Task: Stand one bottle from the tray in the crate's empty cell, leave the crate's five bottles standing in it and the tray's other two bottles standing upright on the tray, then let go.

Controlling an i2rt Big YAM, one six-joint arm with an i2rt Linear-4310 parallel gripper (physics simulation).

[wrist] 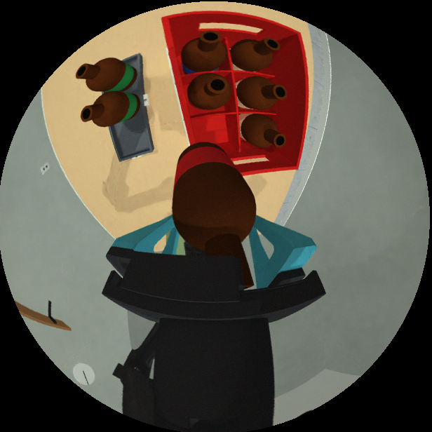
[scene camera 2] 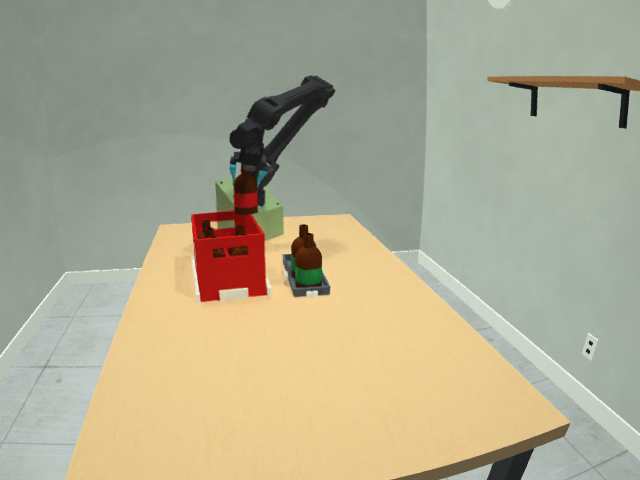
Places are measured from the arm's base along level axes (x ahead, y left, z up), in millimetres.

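Where they show: gripper, between the fingertips: (scene camera 2: 245, 186).
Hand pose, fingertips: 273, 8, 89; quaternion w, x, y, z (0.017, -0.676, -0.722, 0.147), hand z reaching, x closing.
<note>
After its pixels a point has its place, as x, y, z.
My gripper (scene camera 2: 248, 174) {273, 8, 89} (wrist: 213, 217) is shut on a brown bottle with a red label (scene camera 2: 246, 193) {328, 16, 77} (wrist: 214, 200). The bottle hangs about upright, its base just above the far rim of the crate in the scene view. The red crate (scene camera 2: 232, 276) {547, -15, -100} (wrist: 301, 100) holds five brown bottles in its cells. Its empty cell (wrist: 212, 129) shows in the wrist view, at the near end of the row on the tray's side, partly hidden by the held bottle. Two green-labelled bottles, one (scene camera 2: 308, 268) {525, 190, -90} (wrist: 117, 108) and another (scene camera 2: 296, 253) {495, 159, -57} (wrist: 107, 75), stand upright on the dark tray (scene camera 2: 325, 290) {538, 235, -150} (wrist: 132, 142).
The tray stands beside the crate on the wooden table (scene camera 2: 310, 372) {905, 167, -165}. White brackets (scene camera 2: 233, 294) {559, -14, -147} sit at the crate's foot. The green arm base (scene camera 2: 271, 219) {25, 85, -90} is behind the crate. A wall shelf (scene camera 2: 563, 81) is at the right.
</note>
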